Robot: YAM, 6 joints.
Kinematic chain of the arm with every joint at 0, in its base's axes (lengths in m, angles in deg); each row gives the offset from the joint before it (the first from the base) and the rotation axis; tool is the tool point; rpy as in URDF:
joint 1: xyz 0 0 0.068 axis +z
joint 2: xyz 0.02 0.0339 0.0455 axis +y
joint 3: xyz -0.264 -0.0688 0 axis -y
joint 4: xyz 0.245 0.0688 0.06 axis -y
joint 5: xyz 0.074 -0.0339 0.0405 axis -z
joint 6: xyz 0.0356 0 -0.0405 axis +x
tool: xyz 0 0 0 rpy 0 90 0
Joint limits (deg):
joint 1: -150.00..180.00
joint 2: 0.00..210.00
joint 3: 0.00..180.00
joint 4: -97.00..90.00
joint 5: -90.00..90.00
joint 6: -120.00..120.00
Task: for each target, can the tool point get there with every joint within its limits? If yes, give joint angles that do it. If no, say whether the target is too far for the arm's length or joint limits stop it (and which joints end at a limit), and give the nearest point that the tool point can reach.
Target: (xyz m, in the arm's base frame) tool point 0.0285 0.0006 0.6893
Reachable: yes | joints 87.64 66.63 133.07 -3.61 52.98 39.98
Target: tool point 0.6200 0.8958 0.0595
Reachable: no: too far | nearest point 0.3671 0.5304 0.0819 | short by 0.445 m
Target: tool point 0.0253 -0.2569 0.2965
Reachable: yes | joints -87.91 68.76 32.46 54.84 -26.51 -66.48
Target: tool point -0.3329 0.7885 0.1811
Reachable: no: too far | nearest point -0.2504 0.5931 0.1639 | short by 0.213 m
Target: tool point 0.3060 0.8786 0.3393
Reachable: no: too far | nearest point 0.2064 0.5925 0.2642 | short by 0.312 m
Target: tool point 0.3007 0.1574 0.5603
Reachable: yes | joints 27.08 94.36 103.07 44.08 -5.27 51.40
